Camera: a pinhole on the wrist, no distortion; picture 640 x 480 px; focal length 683.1 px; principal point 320.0 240.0 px. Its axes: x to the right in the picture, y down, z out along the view. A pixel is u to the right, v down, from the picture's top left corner.
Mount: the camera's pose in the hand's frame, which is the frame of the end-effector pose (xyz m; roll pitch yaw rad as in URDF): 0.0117 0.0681 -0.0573 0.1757 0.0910 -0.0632
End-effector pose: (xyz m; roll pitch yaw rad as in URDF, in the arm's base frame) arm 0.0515 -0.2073 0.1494 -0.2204 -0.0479 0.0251
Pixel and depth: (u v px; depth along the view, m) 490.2 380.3 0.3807
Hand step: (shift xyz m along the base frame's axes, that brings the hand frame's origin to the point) 0.1239 0.1420 0.3043
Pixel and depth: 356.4 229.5 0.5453
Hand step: 0.0583 0.0658 0.4740
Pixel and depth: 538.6 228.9 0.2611
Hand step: 0.1046 0.0556 0.1885
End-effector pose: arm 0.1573 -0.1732 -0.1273 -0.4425 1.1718 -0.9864
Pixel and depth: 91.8 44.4 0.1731
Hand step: 0.0770 -0.0450 0.0729
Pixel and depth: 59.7 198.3 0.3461
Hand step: 0.2134 -0.1082 0.1896
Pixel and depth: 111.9 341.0 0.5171
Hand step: 0.4008 -0.1373 0.2483
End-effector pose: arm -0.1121 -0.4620 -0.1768 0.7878 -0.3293 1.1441
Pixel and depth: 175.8 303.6 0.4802
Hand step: 0.1949 -0.2544 0.2933
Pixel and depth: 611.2 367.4 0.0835
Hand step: -0.0140 0.0407 0.0781
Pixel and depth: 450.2 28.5 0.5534
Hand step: 0.4551 -0.1144 0.2066
